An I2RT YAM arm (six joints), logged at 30 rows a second.
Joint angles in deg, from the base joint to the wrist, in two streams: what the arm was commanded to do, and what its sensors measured. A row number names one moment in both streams.
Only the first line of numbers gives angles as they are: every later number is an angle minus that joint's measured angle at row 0.
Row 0, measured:
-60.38, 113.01, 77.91, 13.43, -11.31, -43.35
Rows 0 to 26, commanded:
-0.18, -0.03, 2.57, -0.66, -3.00, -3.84
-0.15, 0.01, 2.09, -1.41, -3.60, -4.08
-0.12, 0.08, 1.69, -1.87, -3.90, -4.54
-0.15, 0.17, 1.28, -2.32, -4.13, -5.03
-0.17, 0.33, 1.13, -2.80, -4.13, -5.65
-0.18, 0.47, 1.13, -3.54, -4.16, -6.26
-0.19, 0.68, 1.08, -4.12, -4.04, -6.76
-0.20, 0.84, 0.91, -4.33, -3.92, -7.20
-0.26, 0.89, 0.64, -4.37, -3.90, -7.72
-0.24, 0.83, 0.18, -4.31, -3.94, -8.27
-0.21, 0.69, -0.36, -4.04, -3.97, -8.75
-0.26, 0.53, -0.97, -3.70, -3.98, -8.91
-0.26, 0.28, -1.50, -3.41, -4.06, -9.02
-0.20, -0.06, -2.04, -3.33, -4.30, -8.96
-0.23, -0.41, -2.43, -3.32, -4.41, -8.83
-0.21, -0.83, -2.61, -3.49, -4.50, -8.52
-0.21, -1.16, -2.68, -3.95, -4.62, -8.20
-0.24, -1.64, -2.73, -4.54, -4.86, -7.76
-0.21, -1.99, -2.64, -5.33, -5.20, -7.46
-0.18, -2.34, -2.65, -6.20, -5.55, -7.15
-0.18, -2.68, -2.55, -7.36, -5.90, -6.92
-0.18, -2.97, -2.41, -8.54, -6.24, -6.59
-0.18, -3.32, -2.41, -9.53, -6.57, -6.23
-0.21, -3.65, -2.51, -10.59, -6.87, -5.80
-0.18, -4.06, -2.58, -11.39, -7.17, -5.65
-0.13, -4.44, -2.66, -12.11, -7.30, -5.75
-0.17, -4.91, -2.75, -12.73, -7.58, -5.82
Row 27, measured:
-0.02, 0.35, -2.84, -10.47, -4.61, -6.91
